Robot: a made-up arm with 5 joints. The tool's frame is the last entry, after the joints.
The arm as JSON. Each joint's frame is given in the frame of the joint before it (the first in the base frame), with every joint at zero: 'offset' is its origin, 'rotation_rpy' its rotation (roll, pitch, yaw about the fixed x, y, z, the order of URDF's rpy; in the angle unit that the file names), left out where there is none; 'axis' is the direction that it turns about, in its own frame. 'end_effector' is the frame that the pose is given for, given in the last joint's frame.
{
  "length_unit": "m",
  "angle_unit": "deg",
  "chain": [
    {
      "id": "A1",
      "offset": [
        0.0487,
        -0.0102,
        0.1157
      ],
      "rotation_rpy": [
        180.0,
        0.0,
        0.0
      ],
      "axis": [
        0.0,
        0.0,
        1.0
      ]
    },
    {
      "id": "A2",
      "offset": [
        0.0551,
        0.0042,
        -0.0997
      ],
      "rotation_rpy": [
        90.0,
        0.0,
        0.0
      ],
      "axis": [
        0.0,
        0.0,
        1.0
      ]
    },
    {
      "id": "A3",
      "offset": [
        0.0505,
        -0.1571,
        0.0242
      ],
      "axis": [
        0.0,
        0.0,
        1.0
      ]
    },
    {
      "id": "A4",
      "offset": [
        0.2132,
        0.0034,
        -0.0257
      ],
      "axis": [
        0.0,
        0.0,
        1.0
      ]
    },
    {
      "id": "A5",
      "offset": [
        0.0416,
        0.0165,
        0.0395
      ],
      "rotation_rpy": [
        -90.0,
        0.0,
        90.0
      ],
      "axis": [
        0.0,
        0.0,
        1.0
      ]
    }
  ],
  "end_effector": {
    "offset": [
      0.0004,
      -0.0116,
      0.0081
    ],
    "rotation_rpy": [
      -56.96,
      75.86,
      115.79
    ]
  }
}
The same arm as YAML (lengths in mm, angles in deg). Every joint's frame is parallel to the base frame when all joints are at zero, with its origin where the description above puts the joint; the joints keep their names.
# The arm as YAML. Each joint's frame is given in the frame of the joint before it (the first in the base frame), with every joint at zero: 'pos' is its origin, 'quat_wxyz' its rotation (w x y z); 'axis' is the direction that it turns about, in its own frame. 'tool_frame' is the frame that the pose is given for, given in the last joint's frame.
length_unit: mm
angle_unit: deg
joints:
  - joint: A1
    pos: [48.7, -10.2, 115.7]
    quat_wxyz: [1.0, 0.0, 0.0, 0.0]
    axis: [0.0, 0.0, -1.0]
  - joint: A2
    pos: [55.1, -4.2, 99.7]
    quat_wxyz: [1.0, 0.0, 0.0, 0.0]
    axis: [0.0, 1.0, 0.0]
  - joint: A3
    pos: [50.5, 24.2, 157.1]
    quat_wxyz: [1.0, 0.0, 0.0, 0.0]
    axis: [0.0, 1.0, 0.0]
  - joint: A4
    pos: [213.2, -25.7, -3.4]
    quat_wxyz: [1.0, 0.0, 0.0, 0.0]
    axis: [0.0, 1.0, 0.0]
  - joint: A5
    pos: [41.6, 39.5, -16.5]
    quat_wxyz: [1.0, 0.0, 0.0, 0.0]
    axis: [-1.0, 0.0, 0.0]
tool_frame:
  pos: [-8.1, 11.6, -0.4]
  quat_wxyz: [0.990411, 0.062745, -0.060449, -0.107215]

